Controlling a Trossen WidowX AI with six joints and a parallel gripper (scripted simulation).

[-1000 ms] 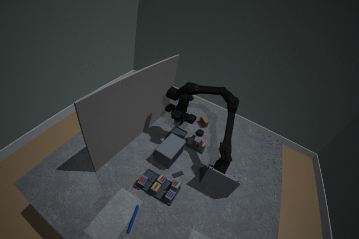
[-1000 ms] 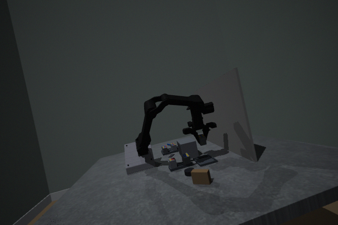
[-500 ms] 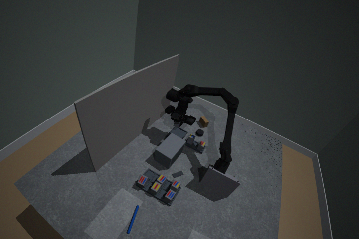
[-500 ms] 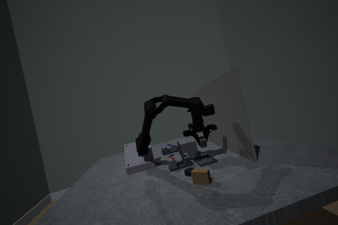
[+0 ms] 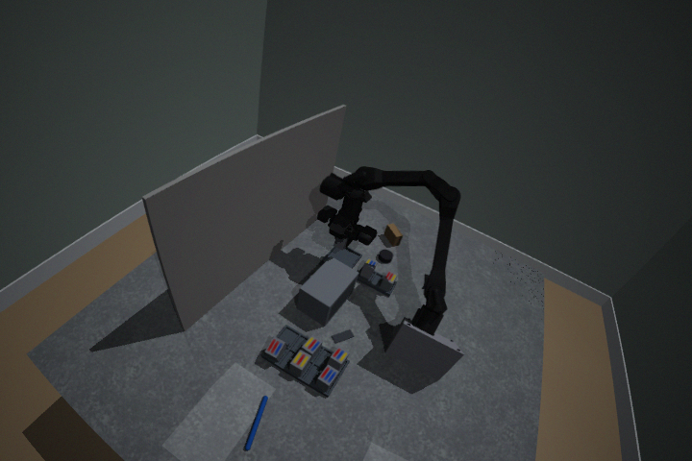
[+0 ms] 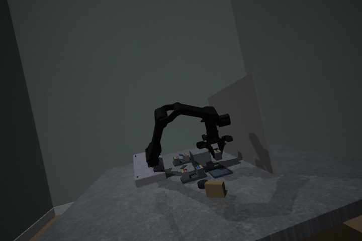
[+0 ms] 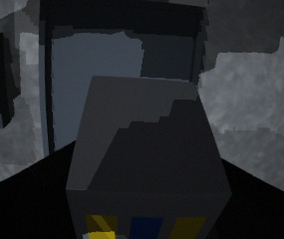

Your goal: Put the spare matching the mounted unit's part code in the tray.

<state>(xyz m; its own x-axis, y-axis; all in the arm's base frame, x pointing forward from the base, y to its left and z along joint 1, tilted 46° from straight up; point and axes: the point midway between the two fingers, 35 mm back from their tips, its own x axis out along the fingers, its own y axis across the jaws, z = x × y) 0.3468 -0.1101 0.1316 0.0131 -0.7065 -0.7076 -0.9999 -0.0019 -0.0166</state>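
The dark tray lies 70 mm below my gripper tip and 10 mm behind it. From my gripper tip the other things lie so: grey mounted unit (180 mm to the left, 60 mm behind, 20 mm below); dark disc (130 mm behind, 120 mm to the right, 70 mm below); brown box (220 mm to the right, 110 mm behind, 50 mm below).
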